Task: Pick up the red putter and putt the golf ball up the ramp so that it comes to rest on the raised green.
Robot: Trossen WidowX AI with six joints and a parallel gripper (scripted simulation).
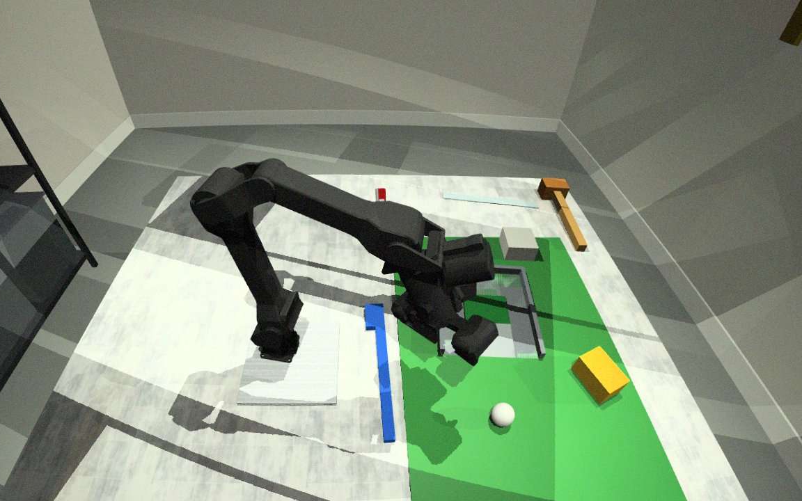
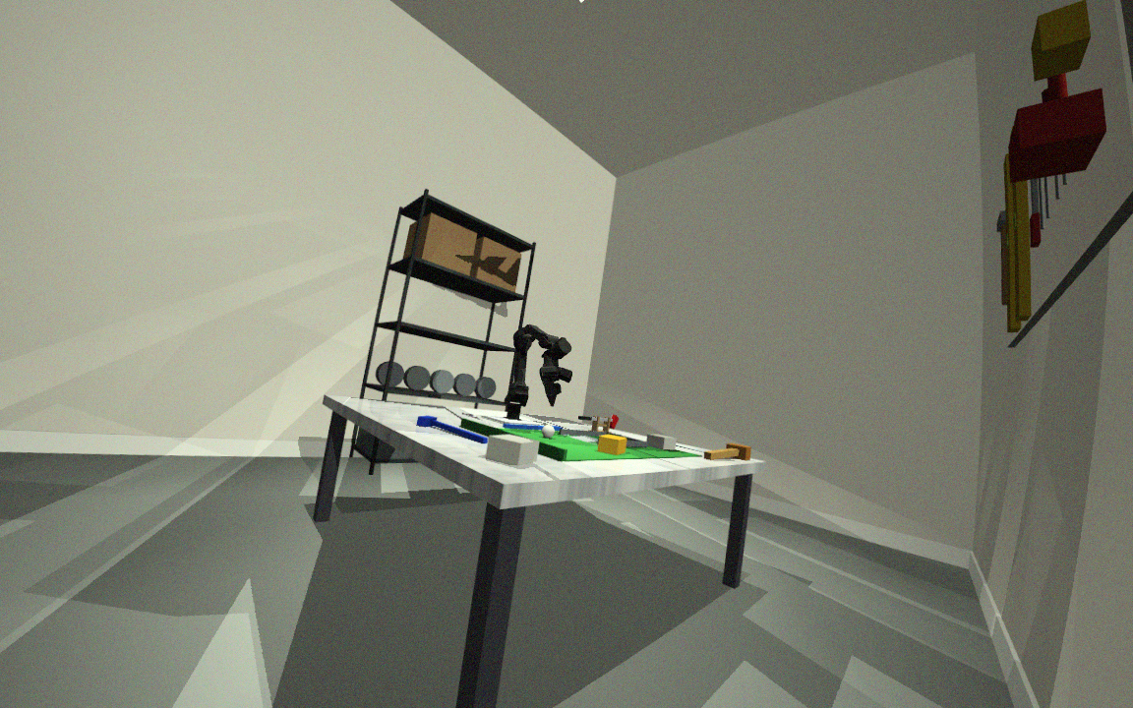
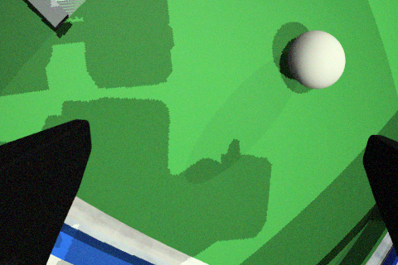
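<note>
Now: the red putter 380 mm to the left of my gripper tip, 170 mm behind it and 60 mm below it. From my gripper tip the other things lie so: yellow block: 310 mm ahead, 90 mm below, 40 mm to the left; pale strip: 630 mm to the left, 120 mm below, 120 mm ahead; white golf ball: 100 mm below, 100 mm ahead, 60 mm to the right.
</note>
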